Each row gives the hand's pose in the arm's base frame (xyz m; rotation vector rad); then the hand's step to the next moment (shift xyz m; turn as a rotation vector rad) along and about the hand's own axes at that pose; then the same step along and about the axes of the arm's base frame.
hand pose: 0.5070 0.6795 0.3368 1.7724 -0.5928 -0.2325
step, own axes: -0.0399 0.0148 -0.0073 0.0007 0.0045 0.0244
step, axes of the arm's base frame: -0.0346 0.0237 0.0102 -0.0116 -0.0218 -0.0027
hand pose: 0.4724 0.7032 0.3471 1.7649 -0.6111 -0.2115
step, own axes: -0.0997 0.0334 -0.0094 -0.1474 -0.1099 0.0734
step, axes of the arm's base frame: -0.0898 0.0528 0.0170 -0.1255 0.0306 -0.1500
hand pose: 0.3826 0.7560 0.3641 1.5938 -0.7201 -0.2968
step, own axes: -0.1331 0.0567 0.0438 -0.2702 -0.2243 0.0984
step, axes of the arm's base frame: -0.1432 0.0450 0.0183 -0.2029 0.0850 -0.2908
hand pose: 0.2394 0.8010 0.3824 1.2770 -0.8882 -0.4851
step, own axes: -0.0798 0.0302 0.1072 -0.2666 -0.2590 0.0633
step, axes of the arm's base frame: -0.1367 0.0021 0.0089 -0.1677 0.0949 -0.3241
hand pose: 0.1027 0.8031 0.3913 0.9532 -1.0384 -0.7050
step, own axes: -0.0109 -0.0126 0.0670 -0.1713 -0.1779 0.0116
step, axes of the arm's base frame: -0.0669 -0.0169 -0.0024 -0.0812 0.0650 -0.2243
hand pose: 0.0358 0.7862 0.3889 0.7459 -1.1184 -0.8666
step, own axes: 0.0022 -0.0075 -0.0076 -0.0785 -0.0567 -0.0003
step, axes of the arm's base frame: 0.0062 -0.0049 -0.0075 -0.0267 0.0420 -0.0831
